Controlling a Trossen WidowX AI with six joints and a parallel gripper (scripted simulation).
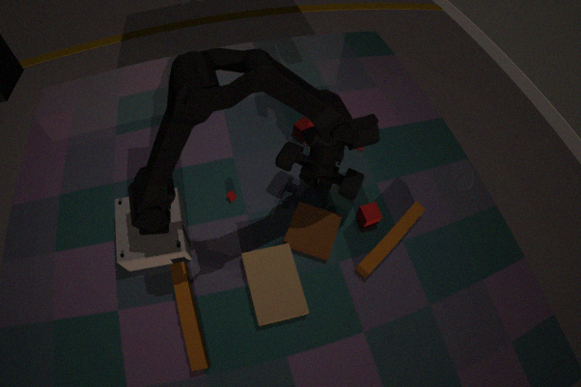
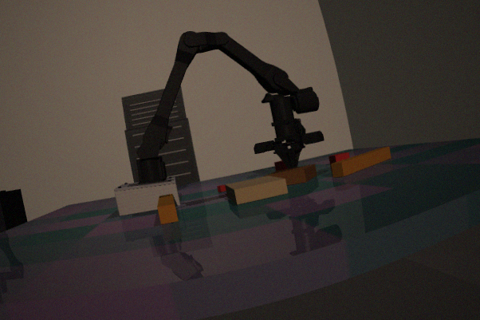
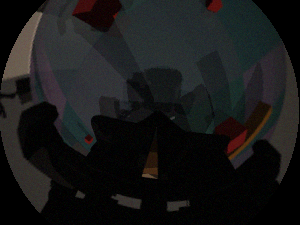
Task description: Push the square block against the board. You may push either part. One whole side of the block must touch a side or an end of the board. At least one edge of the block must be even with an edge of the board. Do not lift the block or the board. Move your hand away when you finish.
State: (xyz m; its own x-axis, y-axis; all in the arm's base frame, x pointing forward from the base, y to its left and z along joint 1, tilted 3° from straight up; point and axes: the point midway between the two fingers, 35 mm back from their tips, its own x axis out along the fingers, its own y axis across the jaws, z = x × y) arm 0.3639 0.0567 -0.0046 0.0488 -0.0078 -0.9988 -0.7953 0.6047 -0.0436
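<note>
My gripper tip is 3 cm past the brown square block, 10 cm to the left of it and 1 cm below it. From my gripper tip the other things lie so: tan board (13 cm behind, 21 cm to the right, 1 cm above).
</note>
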